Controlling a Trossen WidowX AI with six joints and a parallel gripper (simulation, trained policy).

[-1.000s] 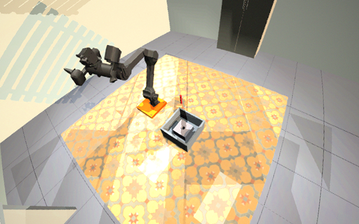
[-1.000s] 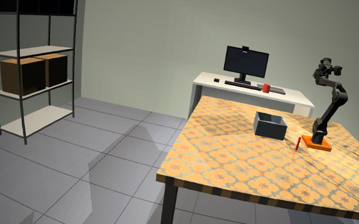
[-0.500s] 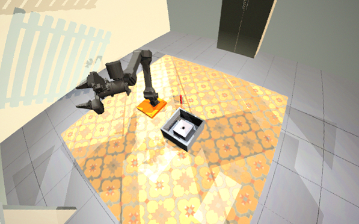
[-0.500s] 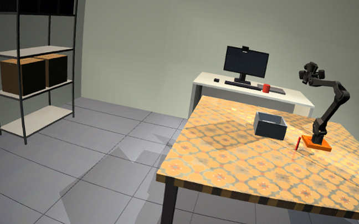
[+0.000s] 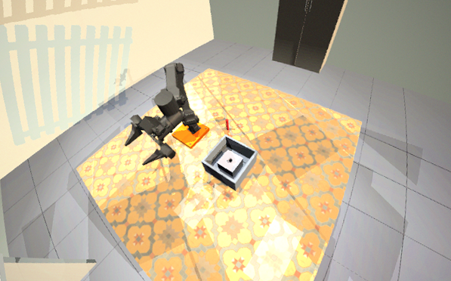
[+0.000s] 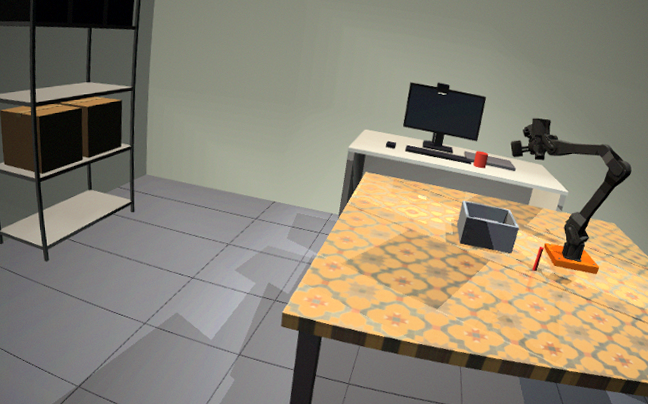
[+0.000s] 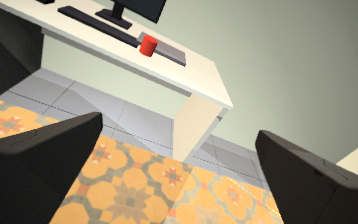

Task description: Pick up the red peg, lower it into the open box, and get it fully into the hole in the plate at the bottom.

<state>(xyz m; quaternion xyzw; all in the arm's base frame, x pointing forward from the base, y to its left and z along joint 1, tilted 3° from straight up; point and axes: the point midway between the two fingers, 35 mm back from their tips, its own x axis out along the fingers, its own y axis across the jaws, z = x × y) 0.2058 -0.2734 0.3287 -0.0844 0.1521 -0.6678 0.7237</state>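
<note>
My gripper tip is now 470 mm to the right of the red peg, 290 mm above it and 70 mm past it. The rest, counted from my gripper tip: pale plate (300 mm to the left, 280 mm below, 120 mm ahead); then grey box (300 mm to the left, 300 mm below, 120 mm ahead).
</note>
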